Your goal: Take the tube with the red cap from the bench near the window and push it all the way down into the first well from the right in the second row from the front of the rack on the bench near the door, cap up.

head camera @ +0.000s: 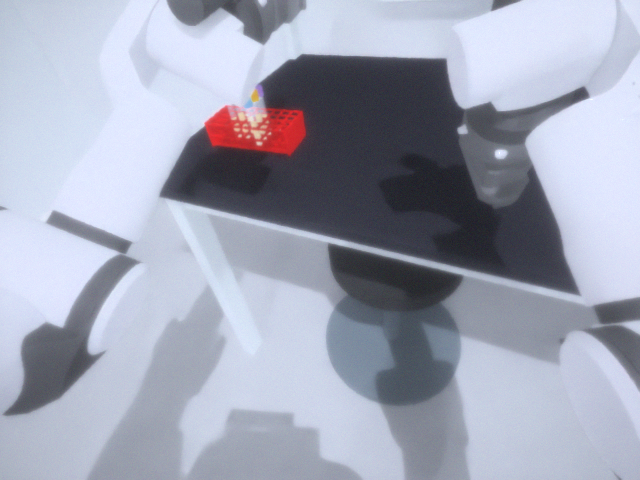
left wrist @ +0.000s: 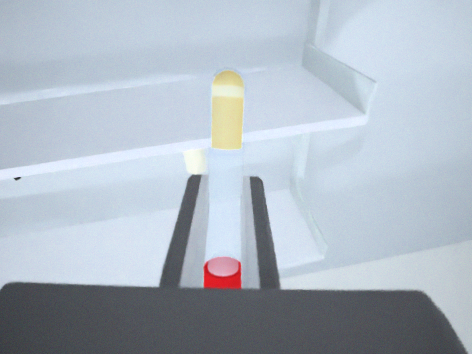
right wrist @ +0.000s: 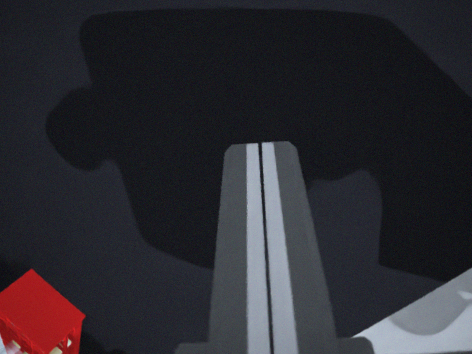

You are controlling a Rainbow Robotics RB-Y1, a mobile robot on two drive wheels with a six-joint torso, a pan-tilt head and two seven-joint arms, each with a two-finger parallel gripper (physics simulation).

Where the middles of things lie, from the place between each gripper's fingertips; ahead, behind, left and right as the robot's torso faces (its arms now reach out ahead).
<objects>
I see the red rack (head camera: pixel 285 138) 270 mm below my left hand, 130 mm to the left of it and 60 mm ahead of it.
My right gripper is now 20 cm short of the red rack, 46 cm to the right of it and 3 cm above it.
</objects>
